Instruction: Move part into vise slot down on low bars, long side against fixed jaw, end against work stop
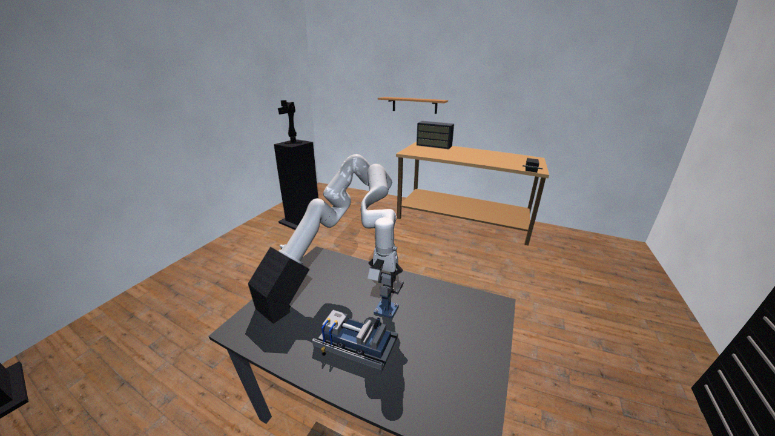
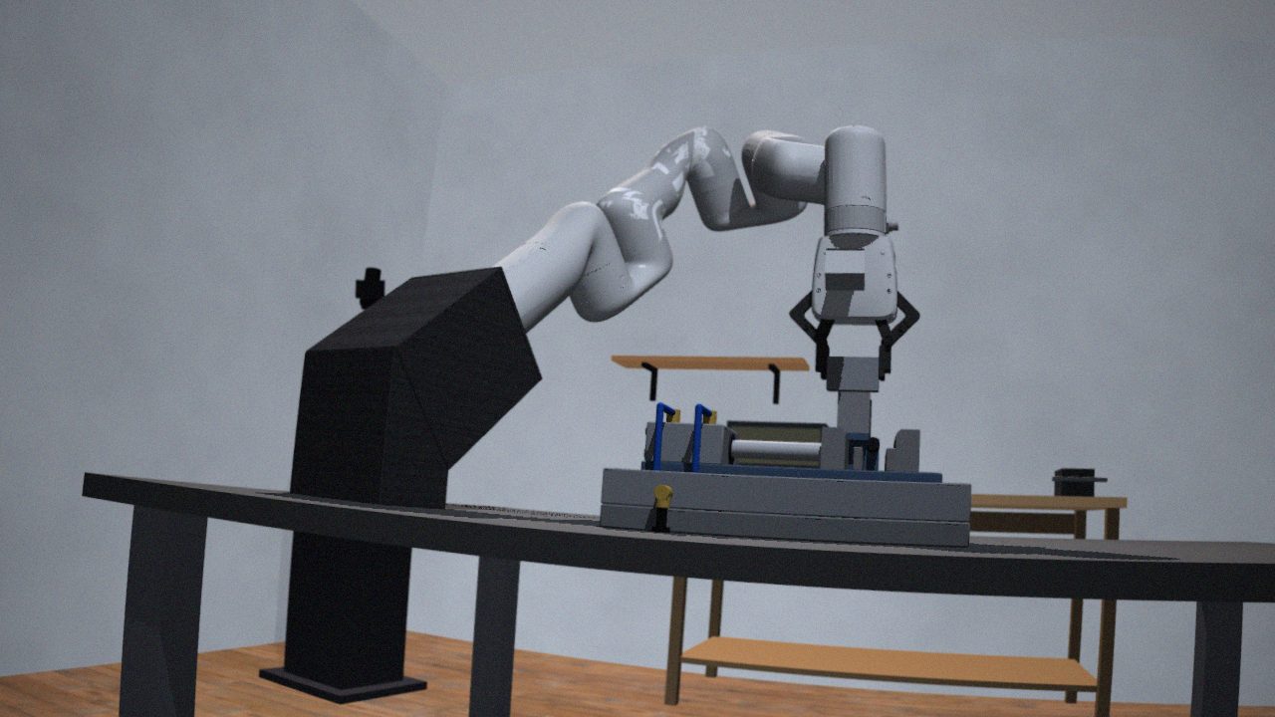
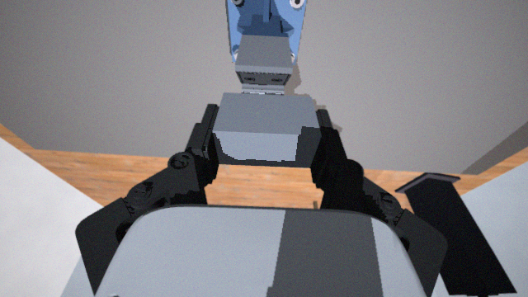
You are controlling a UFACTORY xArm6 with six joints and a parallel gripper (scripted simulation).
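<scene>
My hand is 10 mm to the right of the part and 10 mm above it. From my hand the other things lie so: moving jaw 40 mm ahead, 210 mm to the right, 120 mm below; work stop 60 mm ahead, 160 mm to the right, 110 mm below; fixed jaw 100 mm ahead, 200 mm to the right, 120 mm below.
</scene>
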